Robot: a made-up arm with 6 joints.
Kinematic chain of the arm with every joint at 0, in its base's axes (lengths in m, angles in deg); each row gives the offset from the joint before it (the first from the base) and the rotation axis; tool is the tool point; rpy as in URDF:
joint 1: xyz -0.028 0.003 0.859 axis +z
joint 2: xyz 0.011 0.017 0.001 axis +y
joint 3: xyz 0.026 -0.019 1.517 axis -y
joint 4: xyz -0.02 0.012 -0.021 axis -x
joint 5: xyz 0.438 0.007 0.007 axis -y
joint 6: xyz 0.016 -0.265 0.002 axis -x
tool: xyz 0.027 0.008 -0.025 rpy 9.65 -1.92 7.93
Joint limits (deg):
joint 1: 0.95..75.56
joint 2: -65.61..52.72
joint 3: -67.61..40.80
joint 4: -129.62..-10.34
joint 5: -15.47..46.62
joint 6: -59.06..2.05
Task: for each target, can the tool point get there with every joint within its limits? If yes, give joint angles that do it. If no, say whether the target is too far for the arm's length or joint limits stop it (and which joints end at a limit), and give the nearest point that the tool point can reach.
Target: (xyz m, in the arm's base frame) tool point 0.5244 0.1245 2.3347
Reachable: yes | joints 19.42 0.13 23.42 -69.42 3.35 -34.29
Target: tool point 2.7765 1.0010 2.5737
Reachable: no: too far | nearest point 1.4901 0.5432 1.7847 | short by 1.577 m
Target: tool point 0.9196 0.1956 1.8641
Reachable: yes | joints 18.64 22.68 -0.37 -56.72 10.85 -27.10
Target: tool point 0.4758 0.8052 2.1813
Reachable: yes | joints 60.71 15.29 29.29 -81.11 37.67 -27.10
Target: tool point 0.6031 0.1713 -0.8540
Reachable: no: joint limits stop it (at a limit: joint 2, joint 6) | nearest point 1.0509 0.2907 1.2307 | short by 2.136 m
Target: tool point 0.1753 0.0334 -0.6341
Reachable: no: joint limits stop it (at a limit: joint 2, joint 6) | nearest point 0.9812 0.1539 1.2617 | short by 2.064 m
